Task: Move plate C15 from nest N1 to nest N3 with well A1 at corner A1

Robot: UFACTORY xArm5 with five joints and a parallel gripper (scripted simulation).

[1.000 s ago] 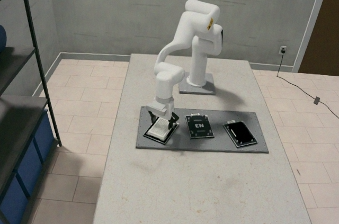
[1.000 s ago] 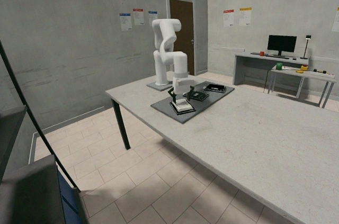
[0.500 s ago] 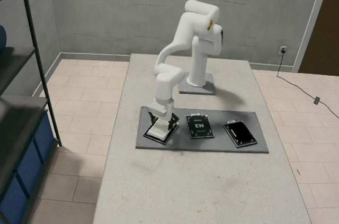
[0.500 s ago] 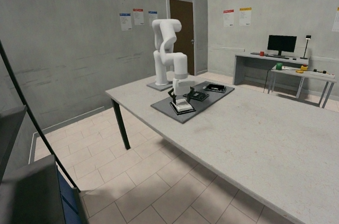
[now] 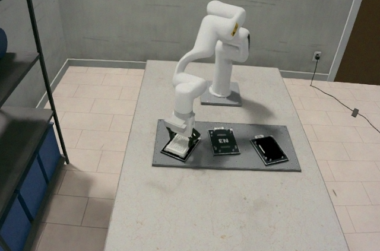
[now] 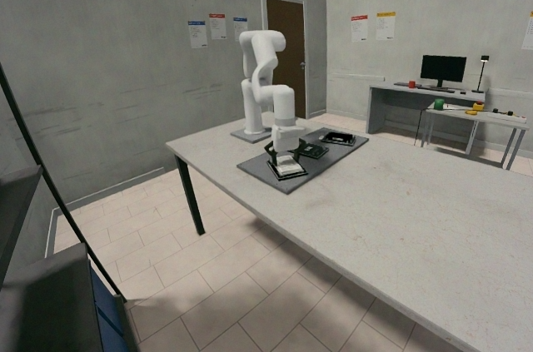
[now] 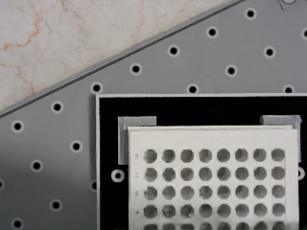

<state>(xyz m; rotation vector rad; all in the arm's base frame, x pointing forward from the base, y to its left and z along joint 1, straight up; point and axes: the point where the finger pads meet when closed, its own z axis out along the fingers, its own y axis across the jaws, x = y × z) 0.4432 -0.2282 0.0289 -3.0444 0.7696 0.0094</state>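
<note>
The white plate is 2 cm below my hand. The rest, counted from my hand: black plate: 2 cm ahead, 40 cm to the left, 2 cm below; then nest N3: 3 cm behind, 19 cm to the left, 3 cm below.
</note>
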